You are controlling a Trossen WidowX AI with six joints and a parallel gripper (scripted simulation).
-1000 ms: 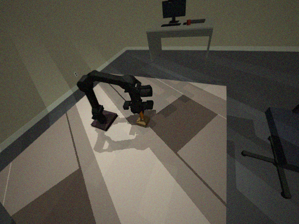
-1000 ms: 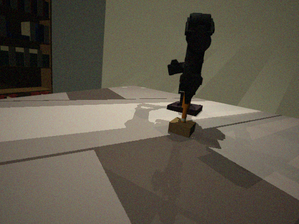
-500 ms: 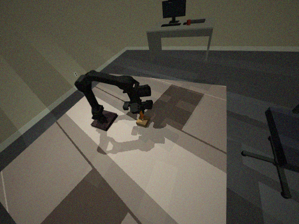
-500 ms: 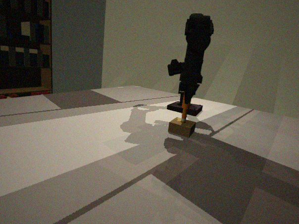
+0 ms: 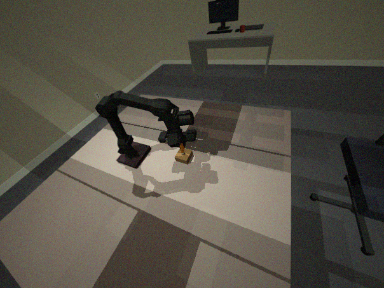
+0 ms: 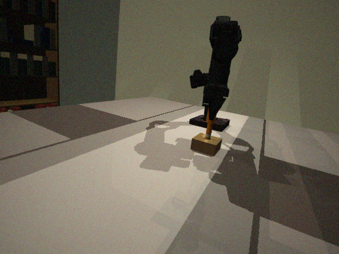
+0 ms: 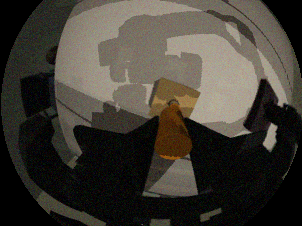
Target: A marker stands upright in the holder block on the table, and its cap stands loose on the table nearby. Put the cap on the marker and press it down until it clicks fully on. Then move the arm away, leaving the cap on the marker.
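The orange cap is 2 cm above my gripper tip. From my gripper tip the other things lie so: thin pale band: 1 cm behind, 5 cm below; holder block: 1 cm behind, 8 cm below.
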